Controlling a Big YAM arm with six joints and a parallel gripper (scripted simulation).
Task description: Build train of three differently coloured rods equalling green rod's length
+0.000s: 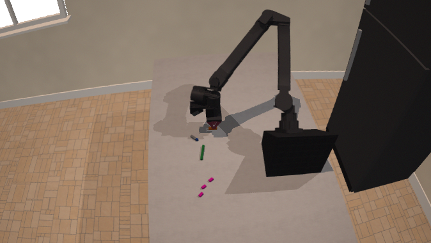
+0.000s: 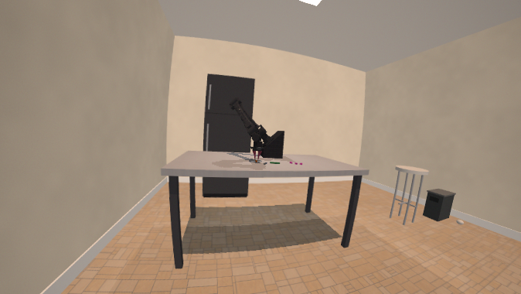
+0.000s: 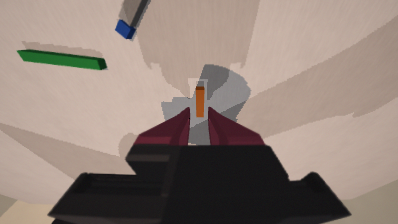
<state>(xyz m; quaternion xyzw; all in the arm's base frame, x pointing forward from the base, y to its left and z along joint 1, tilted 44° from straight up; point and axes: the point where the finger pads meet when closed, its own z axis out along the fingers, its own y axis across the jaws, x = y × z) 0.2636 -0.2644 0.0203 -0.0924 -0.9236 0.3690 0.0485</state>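
Now: the orange rod 2 cm below my hand. Also, from my hand: blue rod 9 cm ahead, 5 cm to the left, 2 cm below; green rod 13 cm to the left, 8 cm ahead, 2 cm below; grey rod 10 cm ahead, 4 cm to the left, 2 cm below.
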